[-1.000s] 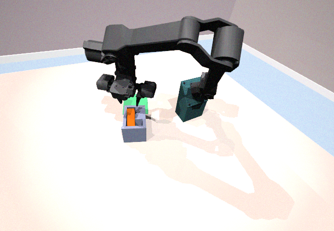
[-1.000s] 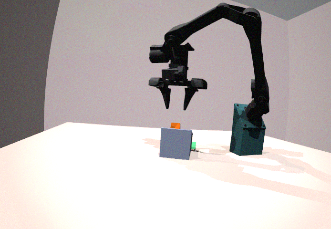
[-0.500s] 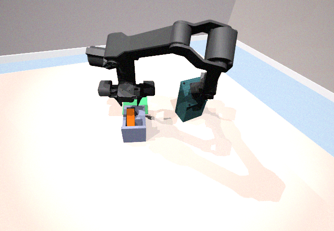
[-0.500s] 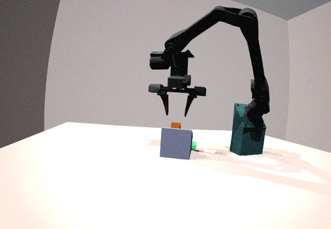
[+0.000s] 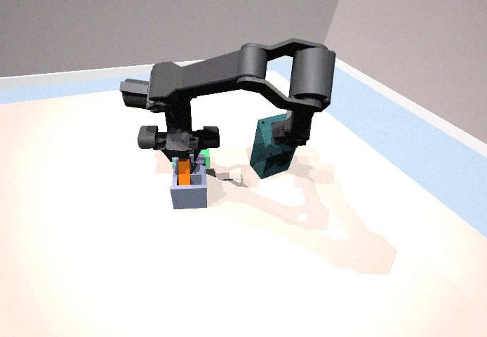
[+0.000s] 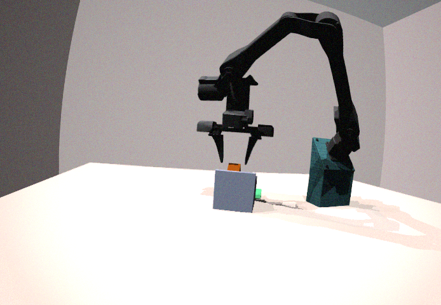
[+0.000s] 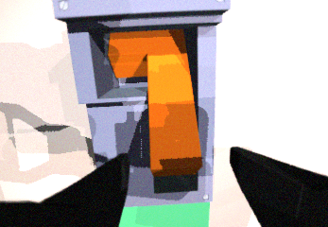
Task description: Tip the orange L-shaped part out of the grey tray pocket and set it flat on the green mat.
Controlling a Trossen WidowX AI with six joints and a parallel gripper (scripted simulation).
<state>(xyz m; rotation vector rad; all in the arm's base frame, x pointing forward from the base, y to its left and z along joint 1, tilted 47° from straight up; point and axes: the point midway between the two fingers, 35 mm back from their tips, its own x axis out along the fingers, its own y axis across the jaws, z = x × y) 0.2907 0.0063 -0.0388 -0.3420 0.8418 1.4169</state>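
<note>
Right now my gripper tip is 6 cm above the orange L-shaped part and 4 cm to the right of it. The rest, counted from my gripper tip: green mat: 13 cm to the right, 11 cm below, 6 cm behind.
</note>
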